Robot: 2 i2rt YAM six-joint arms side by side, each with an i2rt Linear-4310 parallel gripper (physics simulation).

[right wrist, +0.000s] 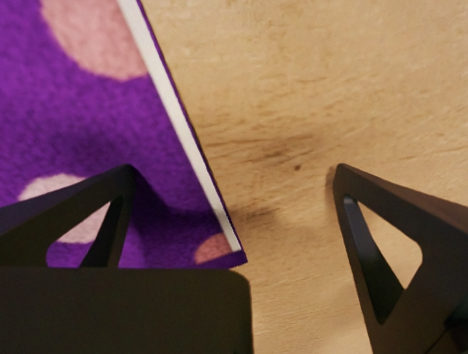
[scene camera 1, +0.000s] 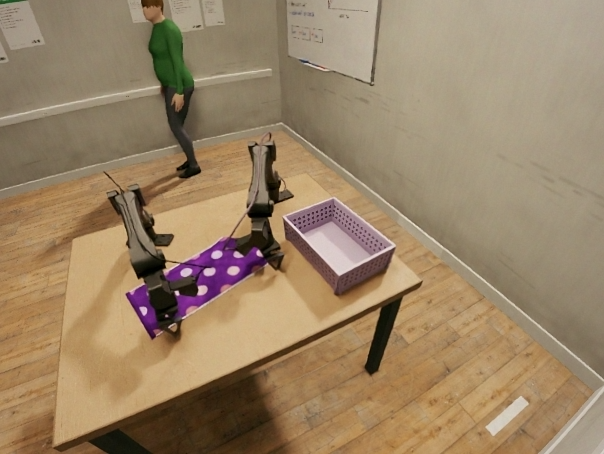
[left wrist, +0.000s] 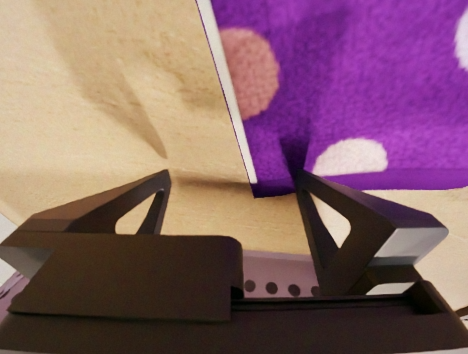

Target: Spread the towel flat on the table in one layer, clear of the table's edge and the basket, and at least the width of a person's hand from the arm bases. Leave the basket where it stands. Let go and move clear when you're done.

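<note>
The purple towel with white and pink dots (scene camera 1: 212, 272) (left wrist: 380, 105) (right wrist: 100, 115) lies on the table (scene camera 1: 260, 320) as a long narrow strip, with a white band along its front edge. My left gripper (scene camera 1: 278, 264) (left wrist: 233, 176) is open and low at the towel's right end, its fingertips on either side of the front corner. My right gripper (scene camera 1: 169, 326) (right wrist: 233, 175) is open and low at the left end, one finger over the towel and the other over the wood. The corner lies between its fingers, ungripped. The arms hide parts of the towel in the scene view.
The lavender basket (scene camera 1: 312, 257) (left wrist: 280, 265) stands empty to the right of the towel, near the table's right edge. The arm bases stand behind the towel. A person in a green top (scene camera 1: 169, 55) stands on the floor behind the table.
</note>
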